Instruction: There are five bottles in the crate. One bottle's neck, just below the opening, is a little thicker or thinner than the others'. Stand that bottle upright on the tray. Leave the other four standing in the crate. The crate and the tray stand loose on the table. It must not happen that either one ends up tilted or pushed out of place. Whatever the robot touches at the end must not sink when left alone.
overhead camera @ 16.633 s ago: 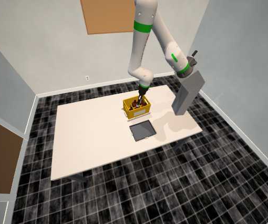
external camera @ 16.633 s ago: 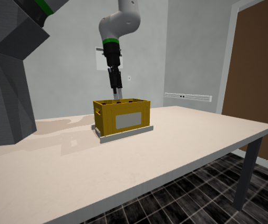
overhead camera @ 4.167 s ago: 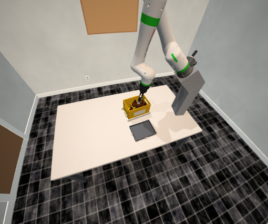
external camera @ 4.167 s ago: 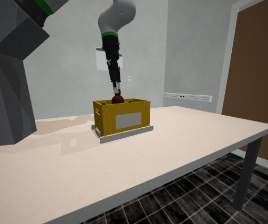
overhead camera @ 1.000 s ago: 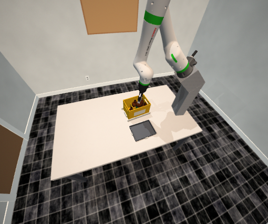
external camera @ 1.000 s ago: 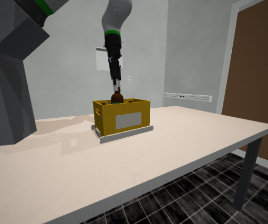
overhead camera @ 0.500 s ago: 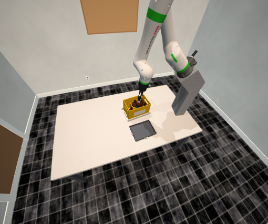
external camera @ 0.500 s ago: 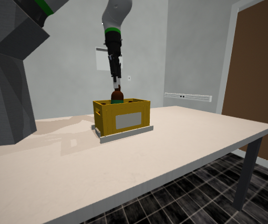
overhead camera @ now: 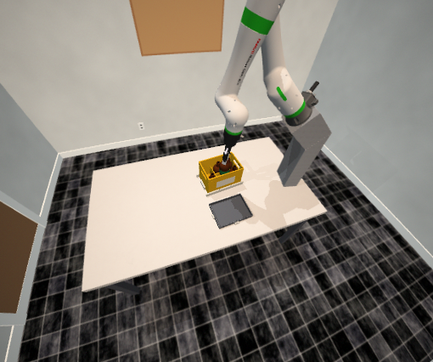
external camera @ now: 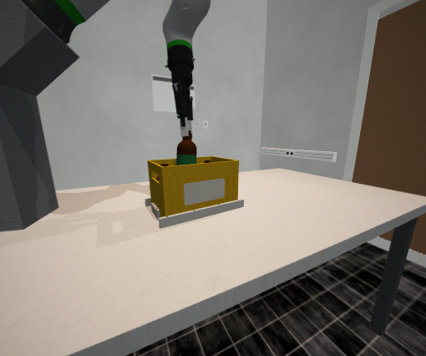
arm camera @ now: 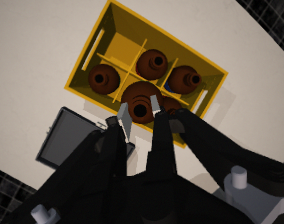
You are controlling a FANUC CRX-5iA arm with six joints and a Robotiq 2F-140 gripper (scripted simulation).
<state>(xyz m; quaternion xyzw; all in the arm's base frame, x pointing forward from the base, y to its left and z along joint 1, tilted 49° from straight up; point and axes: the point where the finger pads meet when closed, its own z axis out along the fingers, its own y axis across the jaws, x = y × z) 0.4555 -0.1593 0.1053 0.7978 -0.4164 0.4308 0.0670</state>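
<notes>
Now: hand 10 mm past the brown bottle, 10 mm to the left of it and 80 mm above it. Round my hand: crate: 20 mm behind, 50 mm to the right, 200 mm below; then dark grey tray: 100 mm ahead, 200 mm to the left, 280 mm below.
</notes>
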